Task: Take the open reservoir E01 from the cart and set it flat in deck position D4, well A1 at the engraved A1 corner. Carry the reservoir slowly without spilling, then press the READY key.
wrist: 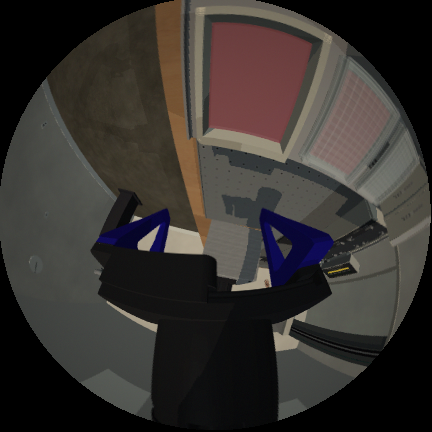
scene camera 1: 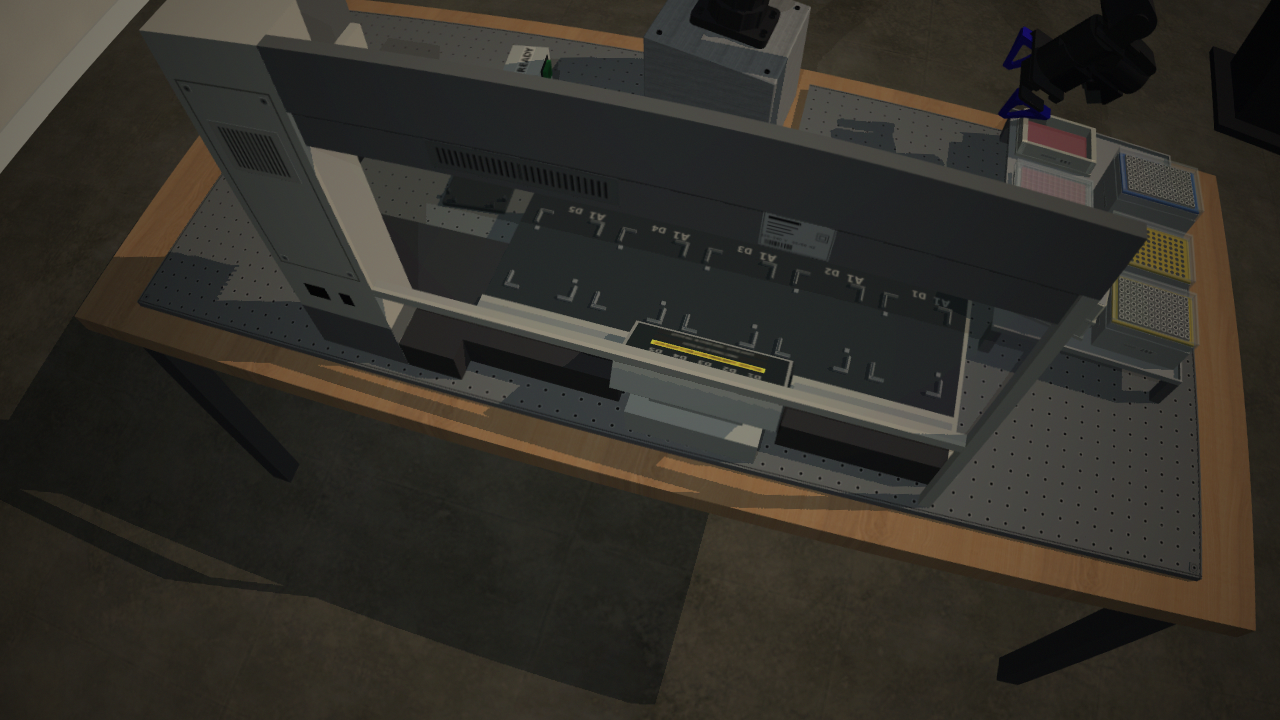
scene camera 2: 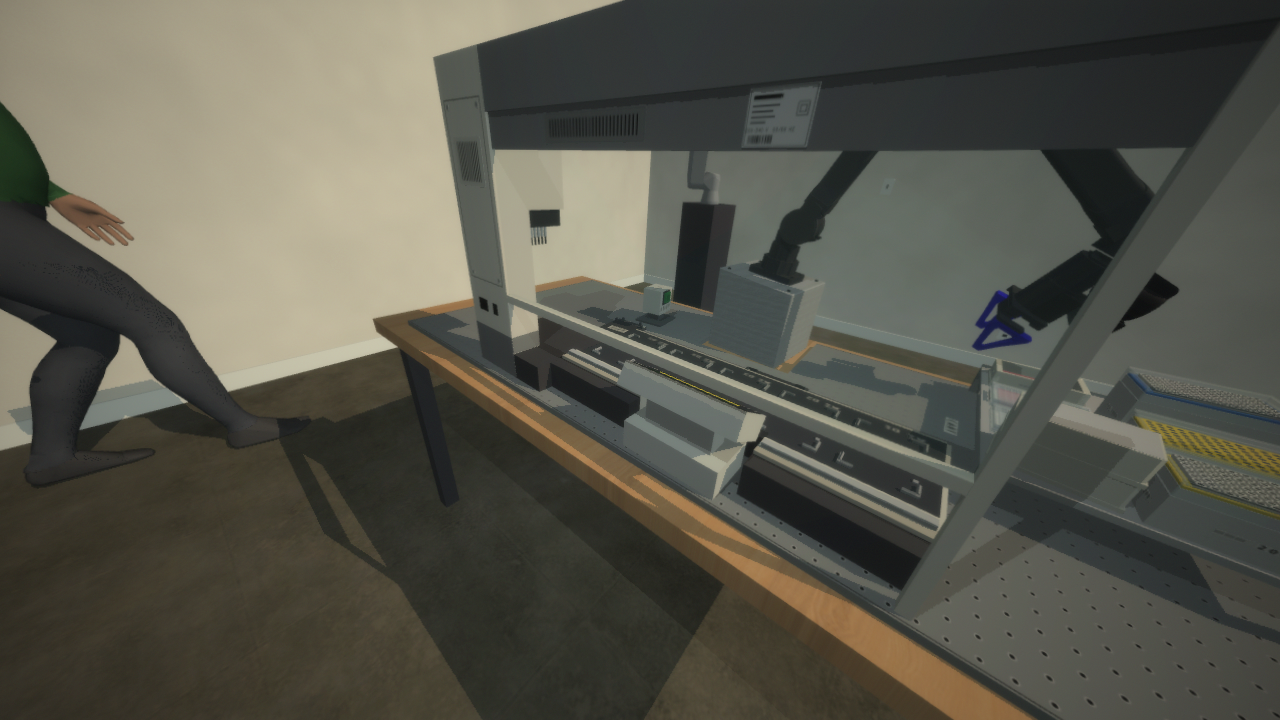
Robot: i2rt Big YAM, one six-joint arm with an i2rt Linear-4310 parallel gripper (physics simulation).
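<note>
The open reservoir with red liquid (scene camera 1: 1058, 141) (wrist: 255, 80) sits upright at the back corner of the cart, pale rim up. Its label is too small to read. My gripper (scene camera 1: 1011, 85) (scene camera 2: 980, 333) (wrist: 214, 213) has blue fingers, wide open and empty. It hangs above and beside the reservoir, which shows beyond the fingertips in the wrist view. Deck position D4 (scene camera 1: 640, 273) holds no labware between its corner brackets. Its A1 mark (scene camera 1: 682, 237) is on the label side. The READY box (scene camera 1: 526, 60) (scene camera 2: 657, 298) with its green key stands behind the deck.
A pink-filled plate (scene camera 1: 1054, 185) (wrist: 352, 122) lies beside the reservoir. Tip boxes with blue (scene camera 1: 1159, 183) and yellow (scene camera 1: 1154, 308) rims stand on the cart. A dark gantry beam (scene camera 1: 572, 116) (scene camera 2: 671, 80) spans above the deck. The arm's base block (scene camera 1: 711, 78) (scene camera 2: 768, 313) stands behind it. A person (scene camera 2: 80, 313) is at left.
</note>
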